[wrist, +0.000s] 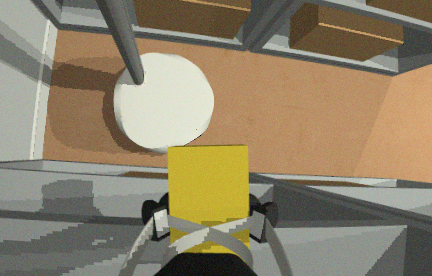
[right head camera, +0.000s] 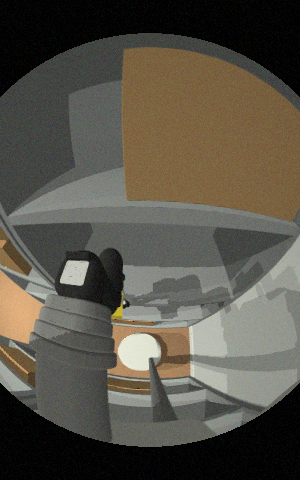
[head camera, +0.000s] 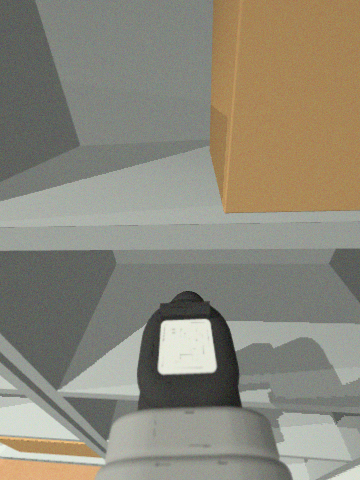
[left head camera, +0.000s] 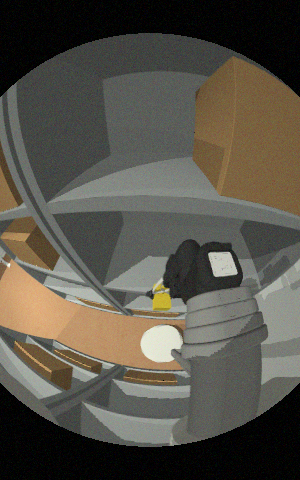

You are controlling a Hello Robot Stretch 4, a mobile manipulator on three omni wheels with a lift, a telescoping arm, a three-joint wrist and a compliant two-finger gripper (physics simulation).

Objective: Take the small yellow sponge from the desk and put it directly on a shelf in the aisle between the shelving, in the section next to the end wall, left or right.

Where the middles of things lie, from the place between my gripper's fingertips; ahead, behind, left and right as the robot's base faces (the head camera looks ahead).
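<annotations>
Small yellow sponge point(wrist: 208, 184): position 10 mm behind my hand and 20 mm above it.
</annotations>
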